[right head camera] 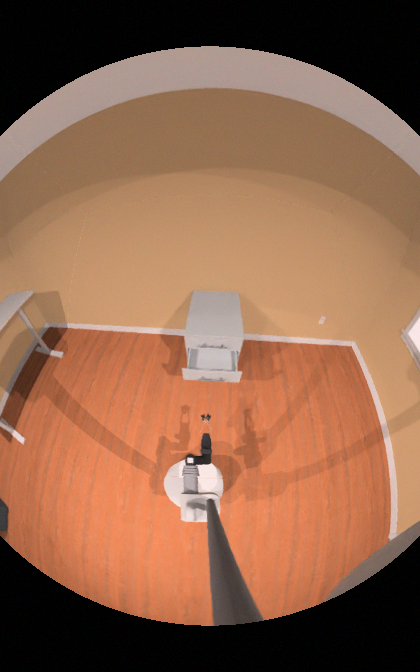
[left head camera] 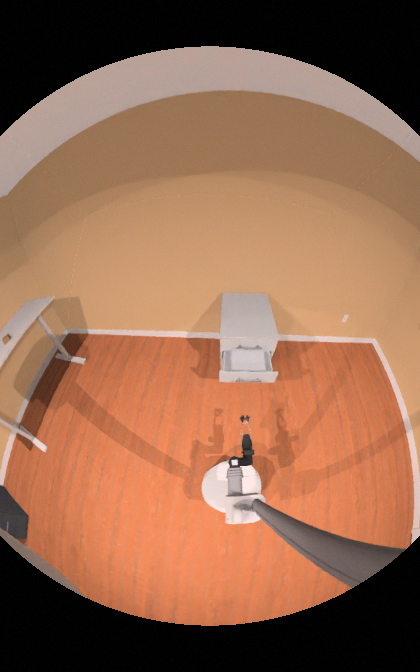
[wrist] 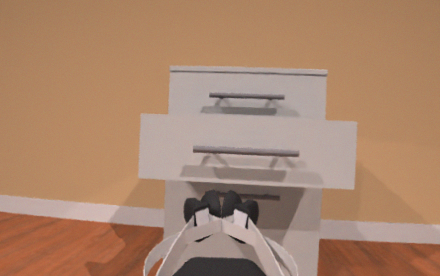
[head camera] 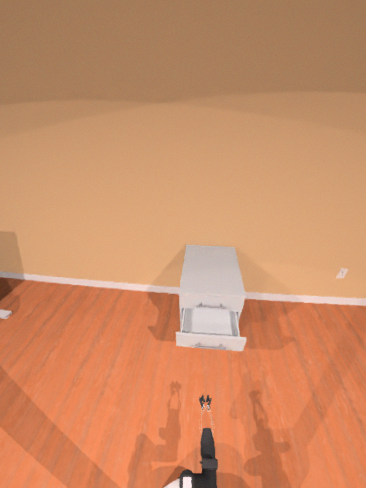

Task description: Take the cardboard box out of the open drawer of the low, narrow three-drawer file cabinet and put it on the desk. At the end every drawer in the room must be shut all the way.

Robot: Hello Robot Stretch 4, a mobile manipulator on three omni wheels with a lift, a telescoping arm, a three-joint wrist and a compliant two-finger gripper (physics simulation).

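The low grey-white three-drawer file cabinet (head camera: pixel 212 270) (left head camera: pixel 247 315) (right head camera: pixel 216 315) (wrist: pixel 187 90) stands against the wall. Its middle drawer (head camera: pixel 187 340) (left head camera: pixel 228 376) (right head camera: pixel 192 374) (wrist: pixel 325 152) is pulled out; the top and bottom ones look shut. No cardboard box shows in the open drawer, whose floor looks pale grey. My gripper (head camera: pixel 205 401) (left head camera: pixel 244 419) (right head camera: pixel 205 417) (wrist: pixel 221 206) is shut, fingertips together, with nothing visible between them. It is in front of the cabinet, apart from the drawer front. The desk (left head camera: pixel 22 320) (right head camera: pixel 12 306) is at the left; a small brown patch on it is too unclear to identify.
A desk foot (head camera: pixel 5 314) stands at the left on the wood floor. A dark box-shaped object (left head camera: pixel 12 515) (right head camera: pixel 2 515) is at the lower left edge. Floor lies between my base (left head camera: pixel 212 487) (right head camera: pixel 175 482) and the cabinet. A window edge (right head camera: pixel 412 340) shows at the right.
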